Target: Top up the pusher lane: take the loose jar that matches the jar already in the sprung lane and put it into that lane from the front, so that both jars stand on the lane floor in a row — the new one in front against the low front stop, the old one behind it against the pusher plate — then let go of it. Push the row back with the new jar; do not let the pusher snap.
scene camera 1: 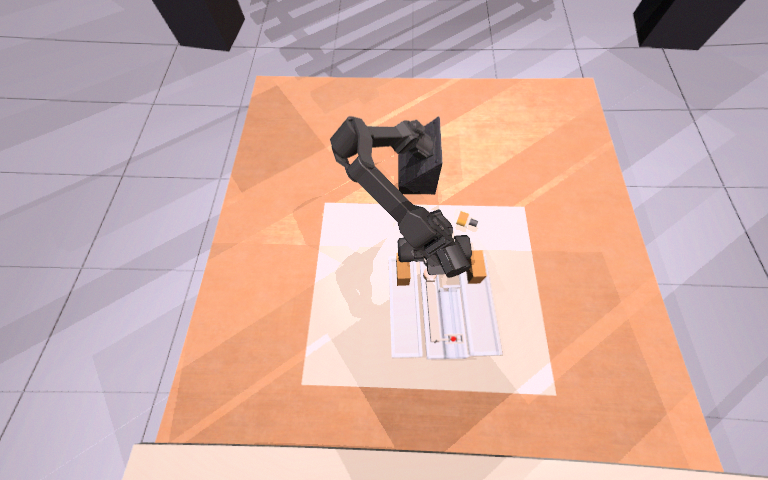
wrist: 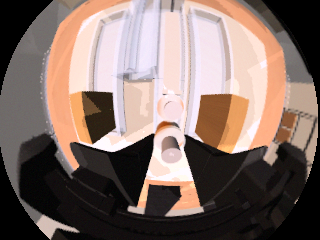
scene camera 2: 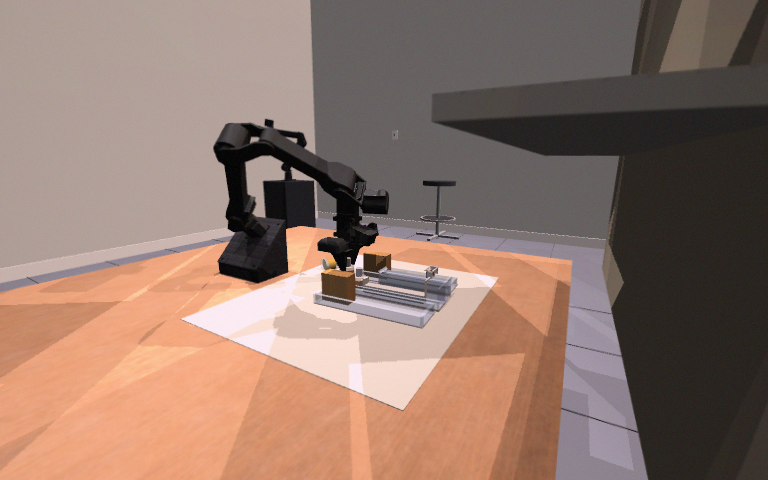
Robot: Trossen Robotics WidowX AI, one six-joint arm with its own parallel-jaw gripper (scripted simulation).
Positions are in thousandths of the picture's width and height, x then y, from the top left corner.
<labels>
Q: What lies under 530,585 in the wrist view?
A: A pale jar.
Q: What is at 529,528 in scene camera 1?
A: My gripper.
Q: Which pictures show my gripper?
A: Scene camera 1, the wrist view and scene camera 2: all of them.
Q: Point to a sprung lane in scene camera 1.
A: At 585,643
</labels>
